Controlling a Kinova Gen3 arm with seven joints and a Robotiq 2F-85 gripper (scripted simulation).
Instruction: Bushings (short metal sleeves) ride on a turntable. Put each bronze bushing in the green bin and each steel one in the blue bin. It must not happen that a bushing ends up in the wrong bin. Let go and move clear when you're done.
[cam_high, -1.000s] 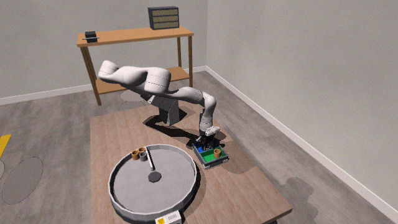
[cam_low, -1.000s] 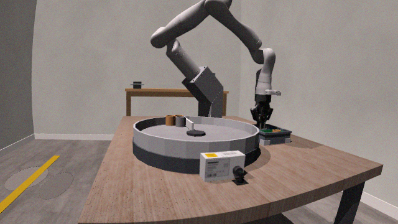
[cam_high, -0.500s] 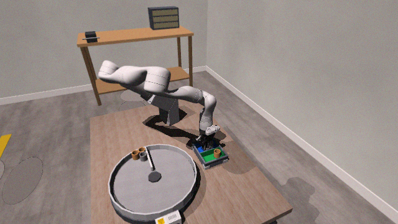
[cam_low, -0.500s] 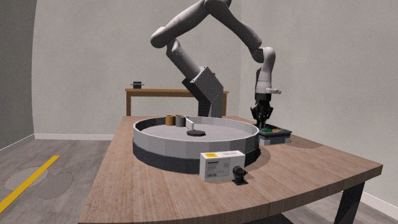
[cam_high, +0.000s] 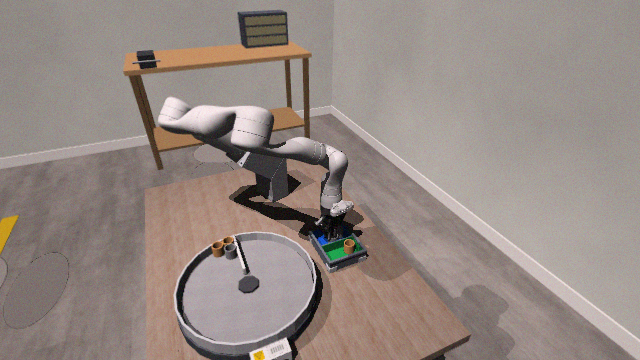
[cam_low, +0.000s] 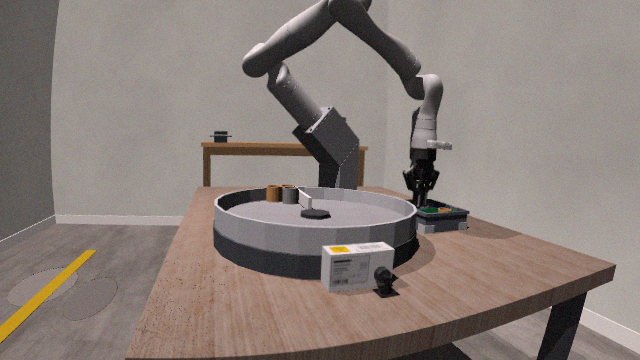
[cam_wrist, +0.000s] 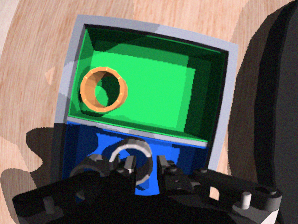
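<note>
Right now the tray is 3 cm ahead of my hand, 1 cm to the left of it and 4 cm below it. Also, from my hand: turntable 7 cm ahead, 34 cm to the right, 1 cm below.
</note>
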